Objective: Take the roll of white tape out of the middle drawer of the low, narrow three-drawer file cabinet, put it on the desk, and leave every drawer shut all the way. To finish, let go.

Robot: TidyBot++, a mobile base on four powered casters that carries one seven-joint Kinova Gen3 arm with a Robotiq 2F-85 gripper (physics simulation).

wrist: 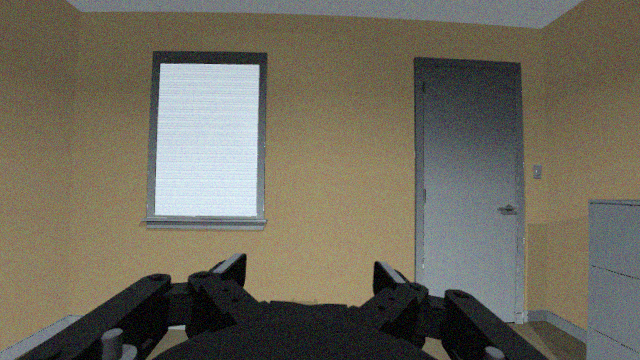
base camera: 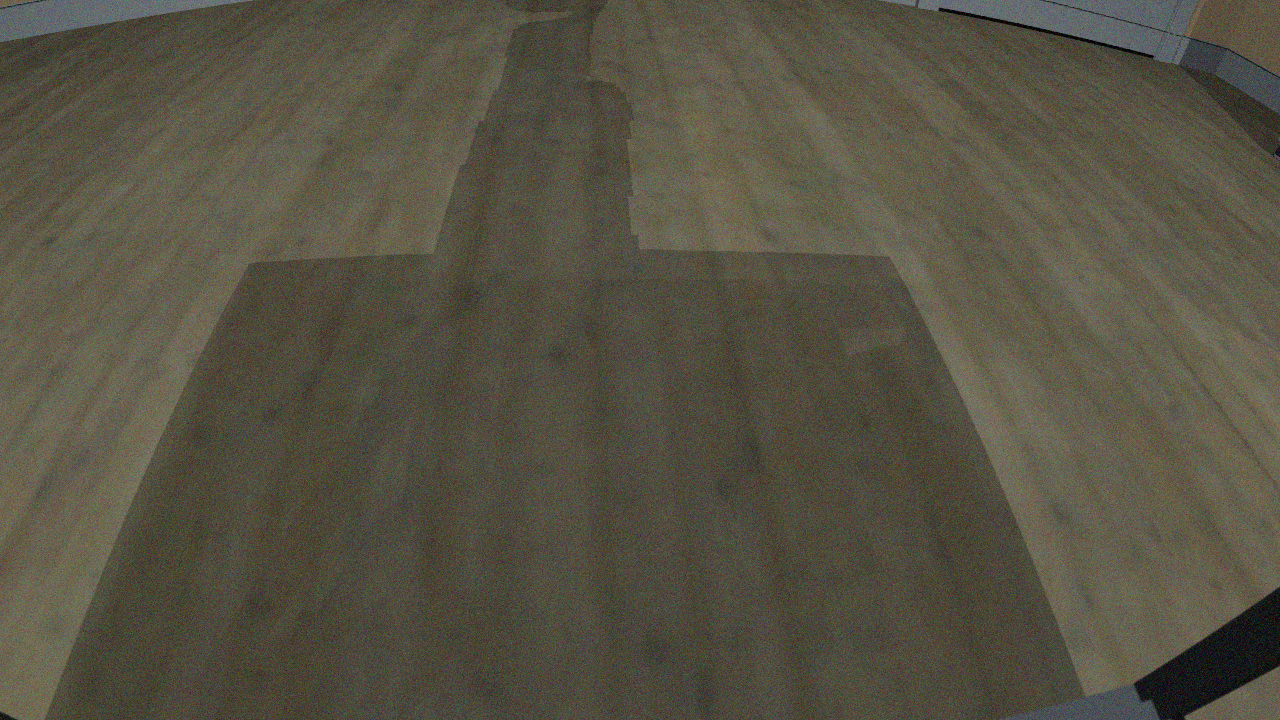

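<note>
My gripper (wrist: 310,272) is open in the wrist view, its two dark fingers wide apart with the wall behind the gap. It holds nothing and points level across the room. The low, narrow three-drawer file cabinet, the roll of white tape and the desk do not show in either view.
A grey chest of drawers (wrist: 614,240) is cut off at the wrist view's right edge. A grey door (wrist: 467,200) (base camera: 1065,22) stands at the far wall, with a bright window (wrist: 207,140) left of it. The base camera shows wooden floor (base camera: 760,161) with shadows.
</note>
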